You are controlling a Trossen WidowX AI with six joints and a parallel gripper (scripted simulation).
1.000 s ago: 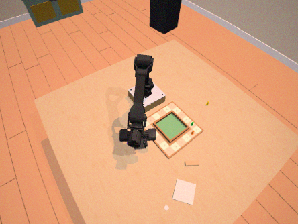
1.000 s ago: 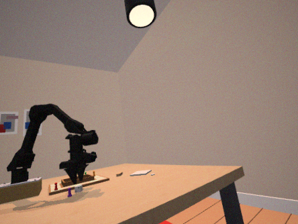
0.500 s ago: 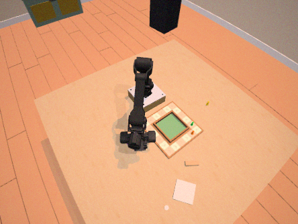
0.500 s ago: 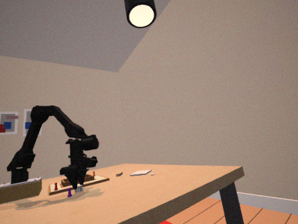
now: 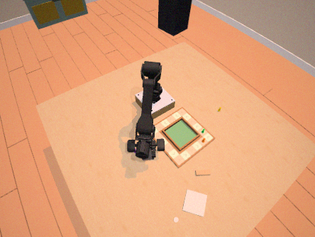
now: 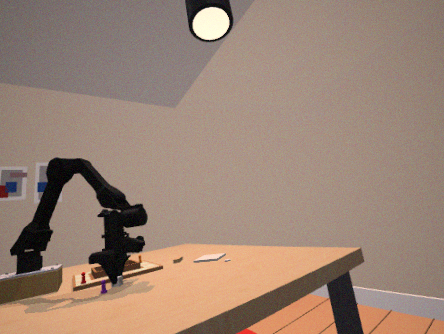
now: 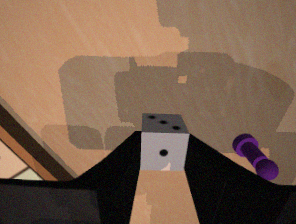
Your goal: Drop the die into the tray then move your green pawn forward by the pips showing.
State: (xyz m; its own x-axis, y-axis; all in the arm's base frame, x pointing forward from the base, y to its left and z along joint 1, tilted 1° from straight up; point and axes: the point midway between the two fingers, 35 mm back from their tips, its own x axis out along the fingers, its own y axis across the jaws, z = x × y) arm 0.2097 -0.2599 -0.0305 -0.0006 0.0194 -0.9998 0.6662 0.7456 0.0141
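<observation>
Now: the green pawn 320 mm to the left of my gripper tip, 140 mm ahead of it and 20 mm above it. The rest, counted from my gripper tip: red pawn 120 mm to the left, 70 mm behind, 20 mm above; then purple pawn 50 mm behind, 40 mm to the right, 10 mm above; then white die right at my gripper tip.
</observation>
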